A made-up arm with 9 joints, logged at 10 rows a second.
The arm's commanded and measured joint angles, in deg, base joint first. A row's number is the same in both.
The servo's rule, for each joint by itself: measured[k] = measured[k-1] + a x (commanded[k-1-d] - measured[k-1]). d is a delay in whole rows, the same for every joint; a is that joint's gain. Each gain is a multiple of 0.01, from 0.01 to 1. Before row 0 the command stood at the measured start. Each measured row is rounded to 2 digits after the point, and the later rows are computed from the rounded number. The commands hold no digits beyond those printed.
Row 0, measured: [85.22 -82.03 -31.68 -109.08 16.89 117.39 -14.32 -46.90 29.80]
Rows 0 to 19, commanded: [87.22 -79.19 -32.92 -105.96 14.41 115.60 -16.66 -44.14 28.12]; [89.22 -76.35 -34.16 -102.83 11.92 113.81 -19.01 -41.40 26.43]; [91.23 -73.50 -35.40 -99.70 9.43 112.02 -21.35 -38.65 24.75]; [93.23 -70.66 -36.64 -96.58 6.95 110.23 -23.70 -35.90 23.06]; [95.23 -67.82 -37.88 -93.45 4.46 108.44 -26.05 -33.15 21.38]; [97.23 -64.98 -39.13 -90.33 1.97 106.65 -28.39 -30.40 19.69]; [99.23 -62.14 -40.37 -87.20 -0.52 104.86 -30.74 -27.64 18.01]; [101.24 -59.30 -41.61 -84.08 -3.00 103.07 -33.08 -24.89 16.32]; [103.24 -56.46 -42.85 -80.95 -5.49 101.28 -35.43 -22.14 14.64]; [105.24 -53.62 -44.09 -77.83 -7.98 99.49 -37.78 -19.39 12.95]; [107.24 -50.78 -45.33 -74.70 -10.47 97.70 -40.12 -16.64 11.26]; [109.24 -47.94 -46.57 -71.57 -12.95 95.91 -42.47 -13.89 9.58]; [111.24 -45.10 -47.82 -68.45 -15.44 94.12 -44.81 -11.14 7.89]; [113.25 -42.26 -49.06 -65.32 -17.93 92.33 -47.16 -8.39 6.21]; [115.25 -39.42 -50.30 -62.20 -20.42 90.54 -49.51 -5.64 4.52]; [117.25 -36.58 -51.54 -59.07 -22.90 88.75 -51.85 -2.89 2.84]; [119.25 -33.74 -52.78 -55.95 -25.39 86.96 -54.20 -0.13 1.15]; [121.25 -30.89 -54.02 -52.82 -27.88 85.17 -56.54 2.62 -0.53]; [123.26 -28.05 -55.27 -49.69 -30.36 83.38 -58.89 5.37 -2.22]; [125.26 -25.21 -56.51 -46.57 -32.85 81.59 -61.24 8.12 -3.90]
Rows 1 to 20, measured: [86.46 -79.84 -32.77 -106.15 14.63 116.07 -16.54 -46.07 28.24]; [88.17 -77.15 -33.99 -103.03 12.16 114.40 -18.89 -44.67 26.56]; [90.07 -74.34 -35.23 -99.90 9.68 112.64 -21.23 -42.86 24.88]; [92.03 -71.51 -36.47 -96.78 7.20 110.86 -23.58 -40.77 23.19]; [94.01 -68.67 -37.71 -93.65 4.71 109.07 -25.93 -38.48 21.51]; [96.01 -65.83 -38.96 -90.53 2.22 107.28 -28.27 -36.06 19.82]; [98.01 -62.99 -40.20 -87.40 -0.27 105.49 -30.62 -33.53 18.14]; [100.01 -60.15 -41.44 -84.28 -2.75 103.70 -32.96 -30.94 16.45]; [102.01 -57.31 -42.68 -81.15 -5.24 101.91 -35.31 -28.30 14.77]; [104.01 -54.47 -43.92 -78.03 -7.73 100.12 -37.66 -25.63 13.08]; [106.01 -51.63 -45.16 -74.90 -10.22 98.33 -40.00 -22.93 11.39]; [108.01 -48.79 -46.40 -71.77 -12.70 96.54 -42.35 -20.22 9.71]; [110.01 -45.95 -47.65 -68.65 -15.19 94.75 -44.69 -17.50 8.02]; [112.02 -43.11 -48.89 -65.52 -17.68 92.96 -47.04 -14.77 6.34]; [114.02 -40.27 -50.13 -62.40 -20.17 91.17 -49.39 -12.03 4.65]; [116.02 -37.43 -51.37 -59.27 -22.65 89.38 -51.73 -9.29 2.97]; [118.02 -34.59 -52.61 -56.15 -25.14 87.59 -54.08 -6.54 1.28]; [120.02 -31.74 -53.85 -53.02 -27.63 85.80 -56.42 -3.79 -0.40]; [122.03 -28.90 -55.10 -49.89 -30.11 84.01 -58.77 -1.04 -2.09]; [124.03 -26.06 -56.34 -46.77 -32.60 82.22 -61.12 1.71 -3.77]
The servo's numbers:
d 0
a 0.62 0.77 0.88 0.94 0.91 0.74 0.95 0.30 0.93

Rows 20 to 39, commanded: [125.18 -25.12 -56.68 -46.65 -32.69 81.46 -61.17 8.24 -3.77]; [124.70 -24.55 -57.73 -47.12 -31.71 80.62 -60.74 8.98 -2.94]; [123.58 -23.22 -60.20 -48.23 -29.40 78.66 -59.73 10.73 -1.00]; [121.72 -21.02 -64.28 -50.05 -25.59 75.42 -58.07 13.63 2.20]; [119.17 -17.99 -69.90 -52.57 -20.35 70.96 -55.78 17.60 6.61]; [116.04 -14.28 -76.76 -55.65 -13.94 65.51 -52.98 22.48 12.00]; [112.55 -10.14 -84.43 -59.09 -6.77 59.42 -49.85 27.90 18.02]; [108.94 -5.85 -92.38 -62.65 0.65 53.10 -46.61 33.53 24.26]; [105.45 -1.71 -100.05 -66.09 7.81 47.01 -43.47 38.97 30.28]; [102.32 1.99 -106.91 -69.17 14.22 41.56 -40.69 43.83 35.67]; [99.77 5.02 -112.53 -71.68 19.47 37.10 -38.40 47.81 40.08]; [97.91 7.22 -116.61 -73.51 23.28 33.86 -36.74 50.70 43.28]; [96.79 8.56 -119.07 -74.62 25.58 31.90 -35.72 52.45 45.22]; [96.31 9.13 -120.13 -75.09 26.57 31.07 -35.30 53.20 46.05]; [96.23 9.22 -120.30 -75.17 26.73 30.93 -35.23 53.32 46.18]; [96.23 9.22 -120.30 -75.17 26.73 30.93 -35.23 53.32 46.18]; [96.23 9.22 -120.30 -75.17 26.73 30.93 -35.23 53.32 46.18]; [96.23 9.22 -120.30 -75.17 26.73 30.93 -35.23 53.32 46.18]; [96.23 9.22 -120.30 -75.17 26.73 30.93 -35.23 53.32 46.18]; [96.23 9.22 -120.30 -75.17 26.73 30.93 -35.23 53.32 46.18]
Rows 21 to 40, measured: [124.74 -25.34 -56.64 -46.66 -32.68 81.66 -61.17 3.67 -3.77]; [124.72 -24.73 -57.60 -47.09 -31.80 80.89 -60.76 5.26 -3.00]; [124.01 -23.57 -59.89 -48.16 -29.62 79.24 -59.78 6.90 -1.14]; [122.59 -21.61 -63.75 -49.94 -25.95 76.41 -58.16 8.92 1.97]; [120.47 -18.82 -69.16 -52.41 -20.85 72.38 -55.90 11.52 6.29]; [117.72 -15.32 -75.85 -55.46 -14.56 67.30 -53.13 14.81 11.60]; [114.51 -11.33 -83.40 -58.87 -7.47 61.47 -50.01 18.74 17.57]; [111.06 -7.11 -91.30 -62.42 -0.08 55.28 -46.78 23.18 23.79]; [107.58 -2.95 -99.00 -65.87 7.10 49.16 -43.64 27.92 29.83]; [104.32 0.85 -105.96 -68.97 13.58 43.54 -40.84 32.69 35.26]; [101.50 4.06 -111.74 -71.52 18.94 38.77 -38.52 37.23 39.74]; [99.27 6.49 -116.03 -73.39 22.89 35.14 -36.83 41.27 43.03]; [97.73 8.08 -118.71 -74.55 25.34 32.74 -35.78 44.62 45.07]; [96.85 8.89 -119.96 -75.06 26.46 31.50 -35.32 47.19 45.98]; [96.47 9.14 -120.26 -75.16 26.71 31.08 -35.23 49.03 46.17]; [96.32 9.20 -120.30 -75.17 26.73 30.97 -35.23 50.32 46.18]; [96.26 9.22 -120.30 -75.17 26.73 30.94 -35.23 51.22 46.18]; [96.24 9.22 -120.30 -75.17 26.73 30.93 -35.23 51.85 46.18]; [96.23 9.22 -120.30 -75.17 26.73 30.93 -35.23 52.29 46.18]; [96.23 9.22 -120.30 -75.17 26.73 30.93 -35.23 52.60 46.18]
